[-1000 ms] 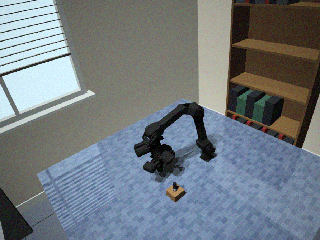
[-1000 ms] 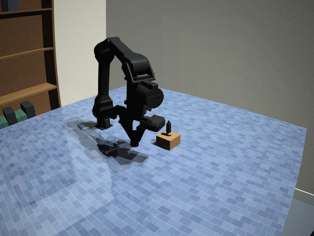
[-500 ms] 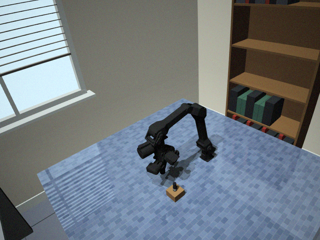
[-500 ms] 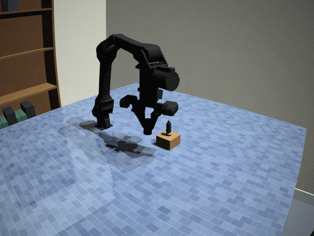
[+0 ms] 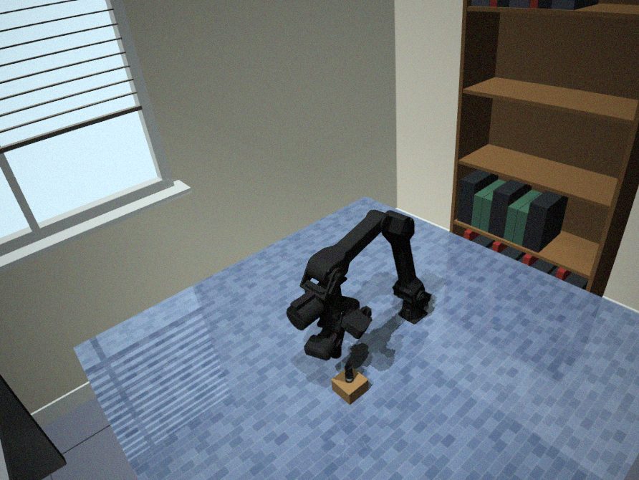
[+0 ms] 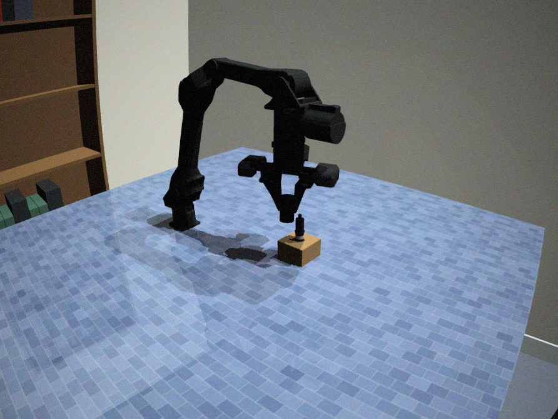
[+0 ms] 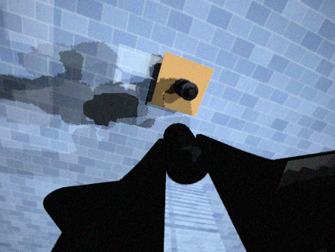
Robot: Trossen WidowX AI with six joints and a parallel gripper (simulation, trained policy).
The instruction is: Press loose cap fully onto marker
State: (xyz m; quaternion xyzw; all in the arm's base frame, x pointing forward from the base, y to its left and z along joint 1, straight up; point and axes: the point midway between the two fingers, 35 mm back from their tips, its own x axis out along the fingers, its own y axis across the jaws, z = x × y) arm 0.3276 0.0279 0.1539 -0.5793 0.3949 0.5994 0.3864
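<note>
Right now the brown holder block is 10 cm below my gripper tip and 4 cm to the left of it. From my gripper tip the other things lie so: black marker cap: 1 cm above.
</note>
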